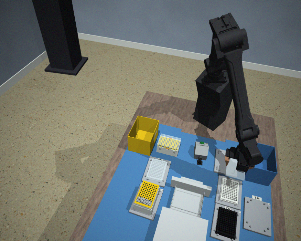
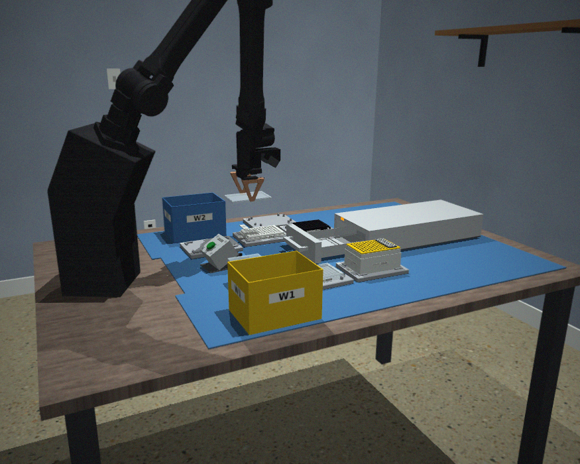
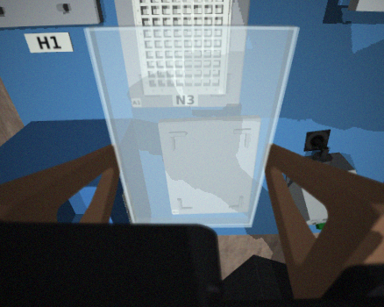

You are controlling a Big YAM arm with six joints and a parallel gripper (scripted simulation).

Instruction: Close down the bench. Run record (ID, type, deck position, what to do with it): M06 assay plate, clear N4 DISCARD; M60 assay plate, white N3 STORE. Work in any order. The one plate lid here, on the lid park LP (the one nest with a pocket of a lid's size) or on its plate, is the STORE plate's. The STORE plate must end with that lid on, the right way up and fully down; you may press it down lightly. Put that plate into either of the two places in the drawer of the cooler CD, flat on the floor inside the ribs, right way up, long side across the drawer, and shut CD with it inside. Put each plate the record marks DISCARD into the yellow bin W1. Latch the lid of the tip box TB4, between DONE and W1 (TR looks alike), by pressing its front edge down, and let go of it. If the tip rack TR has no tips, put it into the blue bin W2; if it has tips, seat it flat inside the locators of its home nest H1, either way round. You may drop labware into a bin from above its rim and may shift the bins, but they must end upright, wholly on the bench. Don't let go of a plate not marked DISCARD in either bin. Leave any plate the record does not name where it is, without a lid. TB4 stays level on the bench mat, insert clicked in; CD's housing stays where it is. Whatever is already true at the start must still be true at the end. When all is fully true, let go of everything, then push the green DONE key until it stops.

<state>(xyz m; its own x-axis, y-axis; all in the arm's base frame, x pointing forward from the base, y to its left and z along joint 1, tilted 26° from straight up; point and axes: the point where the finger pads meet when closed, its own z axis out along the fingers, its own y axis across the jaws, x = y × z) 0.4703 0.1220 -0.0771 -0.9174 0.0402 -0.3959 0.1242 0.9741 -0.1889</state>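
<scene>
The white assay plate is 130 mm below my hand and 50 mm ahead of it. Round my hand: nest N3: 150 mm below, 50 mm ahead; then lid park LP: 150 mm below, 130 mm behind, 10 mm to the right; then clear plate lid: right at my hand.
</scene>
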